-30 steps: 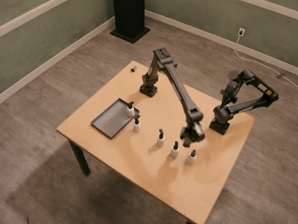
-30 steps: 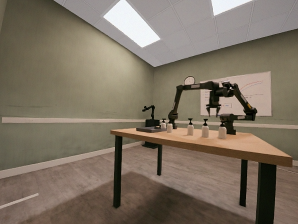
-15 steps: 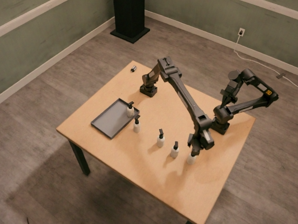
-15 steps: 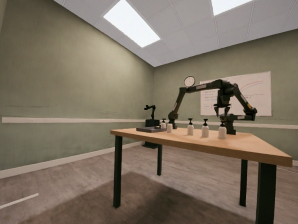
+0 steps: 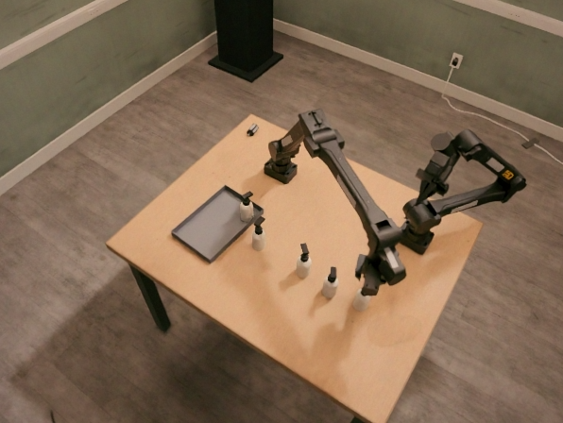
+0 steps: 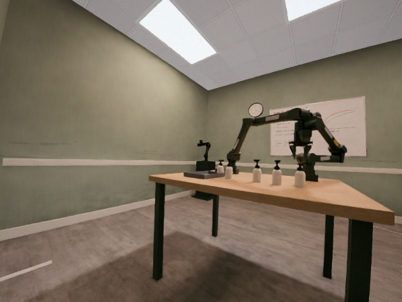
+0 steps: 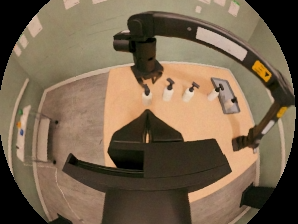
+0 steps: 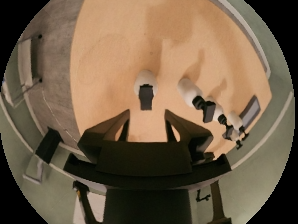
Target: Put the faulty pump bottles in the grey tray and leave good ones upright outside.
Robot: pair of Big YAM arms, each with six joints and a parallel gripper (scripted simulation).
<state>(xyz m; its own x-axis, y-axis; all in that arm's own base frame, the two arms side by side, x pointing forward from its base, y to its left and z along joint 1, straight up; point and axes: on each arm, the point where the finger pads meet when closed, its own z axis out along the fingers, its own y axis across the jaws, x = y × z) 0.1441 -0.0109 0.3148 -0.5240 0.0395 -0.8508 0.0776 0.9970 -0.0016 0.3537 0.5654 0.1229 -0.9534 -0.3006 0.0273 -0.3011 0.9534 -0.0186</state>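
Now: the grey tray 610 mm to the right of my right hand, 140 mm below it and 10 mm ahead of it. Also, from my right hand: small dark object 810 mm to the right, 480 mm behind, 140 mm below.
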